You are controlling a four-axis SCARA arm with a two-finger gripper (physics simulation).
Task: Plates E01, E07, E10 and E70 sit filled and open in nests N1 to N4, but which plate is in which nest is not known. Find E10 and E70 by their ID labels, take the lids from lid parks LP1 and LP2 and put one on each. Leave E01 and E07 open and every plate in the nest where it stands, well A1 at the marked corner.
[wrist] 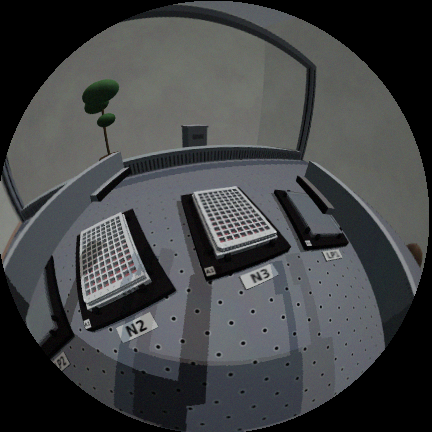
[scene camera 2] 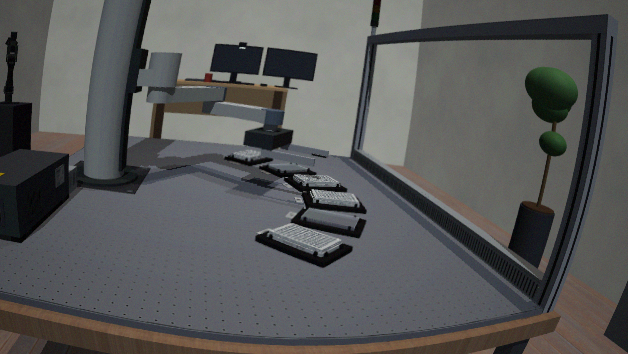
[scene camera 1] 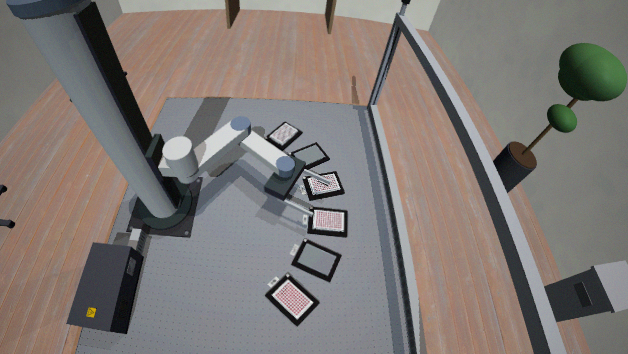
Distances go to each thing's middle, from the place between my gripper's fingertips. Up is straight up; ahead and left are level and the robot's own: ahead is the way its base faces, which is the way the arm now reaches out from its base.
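Labels:
The lid park LP1 (wrist: 324,241) is 220 mm to the right of my hand, 10 mm behind it and 110 mm below it. As for the dark control box (scene camera 1: 104,280), it sits 800 mm behind my hand, 400 mm to the right of it and 60 mm below it.

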